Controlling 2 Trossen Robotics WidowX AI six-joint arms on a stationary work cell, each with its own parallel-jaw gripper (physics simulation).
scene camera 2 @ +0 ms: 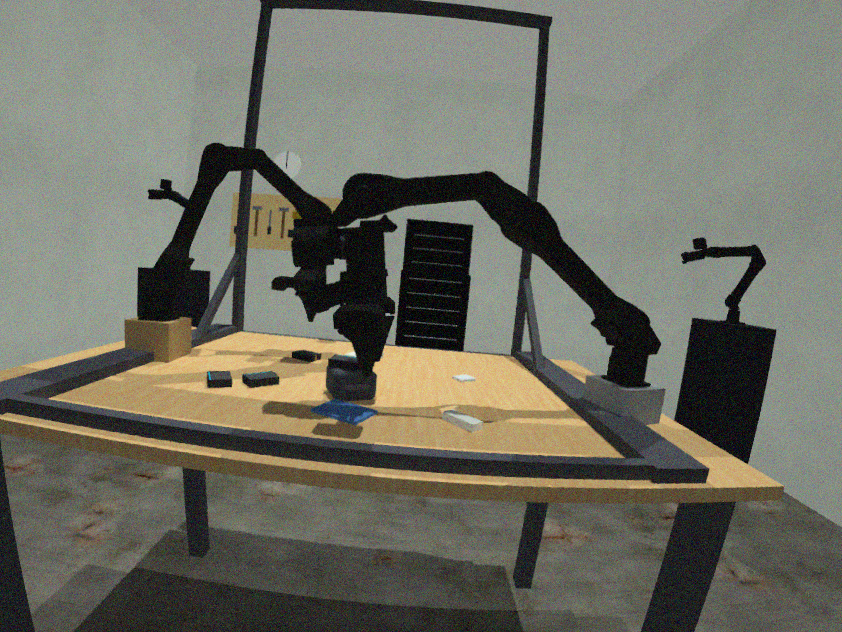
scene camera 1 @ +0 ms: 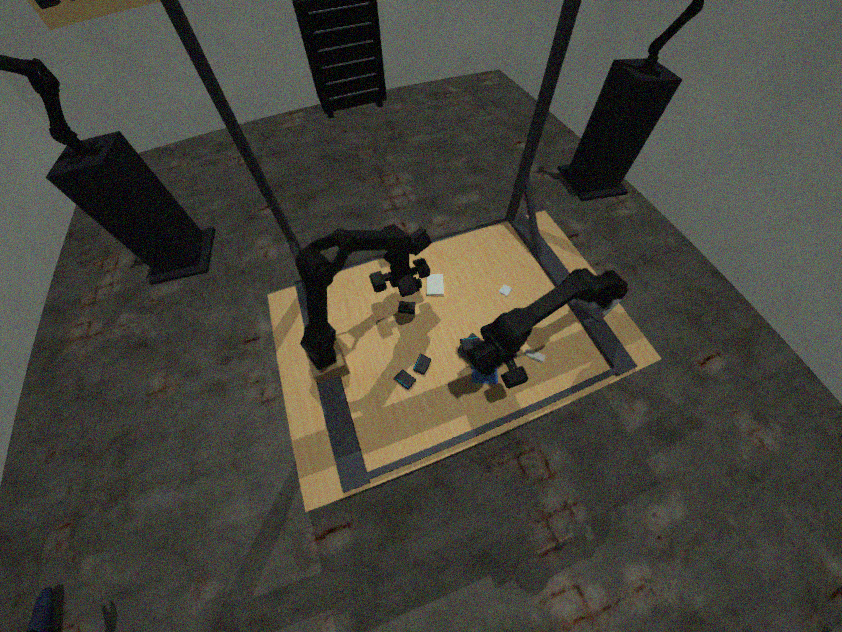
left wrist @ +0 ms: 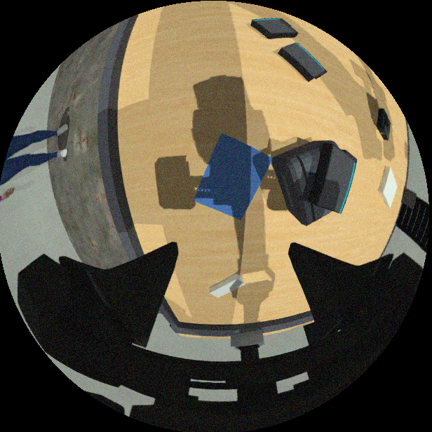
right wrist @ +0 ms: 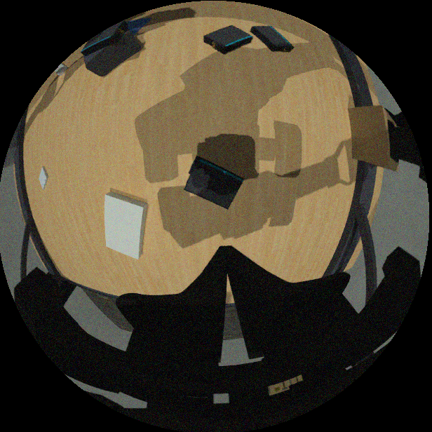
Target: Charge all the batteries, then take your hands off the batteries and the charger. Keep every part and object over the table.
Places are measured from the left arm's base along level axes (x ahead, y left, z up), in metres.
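Pixels of known places: left gripper, fingertip midpoint: (scene camera 2: 372, 368); right gripper, fingertip midpoint: (scene camera 2: 310, 321); left arm's base at its link origin: (scene camera 2: 625, 381) (scene camera 1: 601, 297); right arm's base at its link origin: (scene camera 2: 159, 318) (scene camera 1: 324, 357).
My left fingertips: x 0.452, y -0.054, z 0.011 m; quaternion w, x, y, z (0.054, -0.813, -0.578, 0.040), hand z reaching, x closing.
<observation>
For each thing: its middle in the pictures, then the offset to it from my left fingertips. "spot": a spot on its surface instead.
- third battery at the middle of its body: (scene camera 2: 306, 355) (scene camera 1: 406, 307) 0.068 m down, 0.086 m ahead, 0.366 m right
- black charger at a spot on its surface: (scene camera 2: 350, 386) spot: 0.049 m down, 0.022 m ahead, 0.065 m right
- blue square sheet at the middle of its body: (scene camera 2: 344, 411) (scene camera 1: 484, 374) 0.073 m down, 0.036 m ahead, 0.014 m right
- white box at the middle of its body: (scene camera 1: 435, 284) 0.069 m down, 0.055 m back, 0.380 m right
- small white piece at the middle of its body: (scene camera 2: 464, 378) (scene camera 1: 505, 290) 0.073 m down, 0.246 m back, 0.200 m right
- white bar at the middle of its body: (scene camera 2: 462, 420) (scene camera 1: 534, 355) 0.069 m down, 0.136 m back, 0.044 m left
Two dark batteries with cyan edges, one (scene camera 1: 404, 378) (scene camera 2: 219, 378) (left wrist: 274, 28) and another (scene camera 1: 422, 363) (scene camera 2: 260, 378) (left wrist: 302, 61), lie loose on the table. A third battery (scene camera 1: 406, 308) (scene camera 2: 306, 355) (left wrist: 383, 124) (right wrist: 214, 183) lies apart, below my right gripper (scene camera 2: 311, 317) (right wrist: 225, 250), which is shut and empty above the table. The black charger (scene camera 2: 350, 386) (left wrist: 300, 175) (right wrist: 110, 54) stands beside a blue sheet; a cyan-edged block, seemingly a battery, sits in it. My left gripper (left wrist: 235, 249) is open and empty above the blue sheet and charger; its arm partly hides the charger in scene camera 1.
The blue square sheet (scene camera 1: 485, 376) (scene camera 2: 345, 411) (left wrist: 232, 176) is close beside the charger. A white box (scene camera 1: 435, 285) (left wrist: 388, 187) (right wrist: 124, 226), a small white piece (scene camera 1: 505, 290) (scene camera 2: 463, 377) (right wrist: 43, 177) and a white bar (scene camera 1: 535, 355) (scene camera 2: 462, 419) (left wrist: 226, 285) lie on the table. Dark frame rails border it.
</observation>
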